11 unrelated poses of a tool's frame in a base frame.
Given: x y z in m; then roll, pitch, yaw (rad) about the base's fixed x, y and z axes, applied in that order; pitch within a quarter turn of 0, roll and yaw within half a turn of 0.
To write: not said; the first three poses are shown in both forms.
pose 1, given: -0.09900 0.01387 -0.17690 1.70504 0.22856 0.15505
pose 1, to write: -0.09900 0.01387 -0.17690 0.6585 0.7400 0.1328 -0.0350
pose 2, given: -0.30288 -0.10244 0.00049 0.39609 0.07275 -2.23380
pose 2, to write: -0.30288 -0.10244 0.00049 0.4232 0.1183 -0.1611 -0.8837
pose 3, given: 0.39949 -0.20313 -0.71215 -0.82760 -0.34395 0.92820
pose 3, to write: 0.39949 -0.20313 -0.71215 0.8375 -0.2841 -0.3174 0.3423
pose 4, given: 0.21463 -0.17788 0.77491 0.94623 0.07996 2.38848
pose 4, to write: 0.21463 -0.17788 0.77491 0.3440 0.1343 0.4365 0.8204
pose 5, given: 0.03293 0.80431 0.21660 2.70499 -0.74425 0.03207
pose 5, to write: 0.03293 0.80431 0.21660 0.1960 0.9106 -0.0642 0.3582
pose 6, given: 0.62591 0.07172 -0.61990 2.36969 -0.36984 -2.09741
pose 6, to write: 0.62591 0.07172 -0.61990 0.3322 0.3941 -0.8238 -0.2358
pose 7, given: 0.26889 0.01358 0.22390 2.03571 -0.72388 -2.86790
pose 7, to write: 0.26889 0.01358 0.22390 0.3655 -0.0757 -0.8138 -0.4455
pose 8, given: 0.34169 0.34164 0.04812 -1.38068 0.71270 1.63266
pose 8, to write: 0.34169 0.34164 0.04812 0.3330 -0.6047 -0.2506 0.6787
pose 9, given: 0.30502 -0.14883 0.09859 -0.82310 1.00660 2.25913
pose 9, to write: 0.30502 -0.14883 0.09859 0.1684 -0.5494 -0.1281 0.8084
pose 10, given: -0.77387 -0.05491 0.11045 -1.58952 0.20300 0.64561
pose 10, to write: -0.77387 -0.05491 0.11045 0.6379 -0.6959 -0.1579 0.2896
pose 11, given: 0.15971 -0.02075 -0.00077 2.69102 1.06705 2.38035
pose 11, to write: 0.15971 -0.02075 -0.00077 0.5317 0.2063 0.8214 -0.0056
